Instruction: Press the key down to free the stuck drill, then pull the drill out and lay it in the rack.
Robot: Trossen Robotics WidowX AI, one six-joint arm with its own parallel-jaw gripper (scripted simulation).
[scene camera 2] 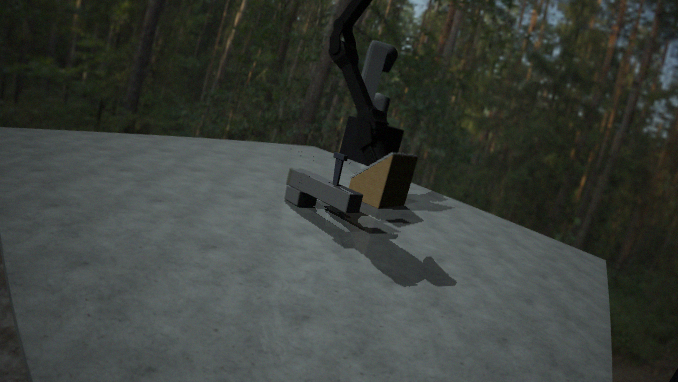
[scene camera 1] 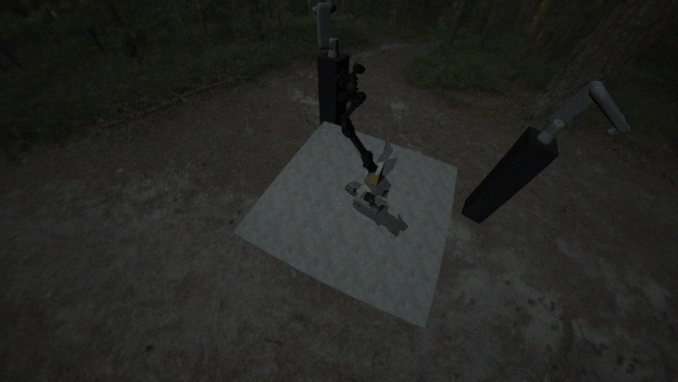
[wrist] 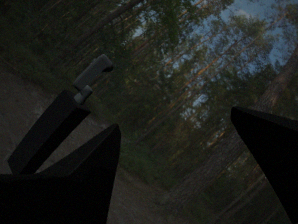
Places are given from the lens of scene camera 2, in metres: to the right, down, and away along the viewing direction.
grey block (scene camera 2: pixel 305 187): -0.07, -0.01, 0.78
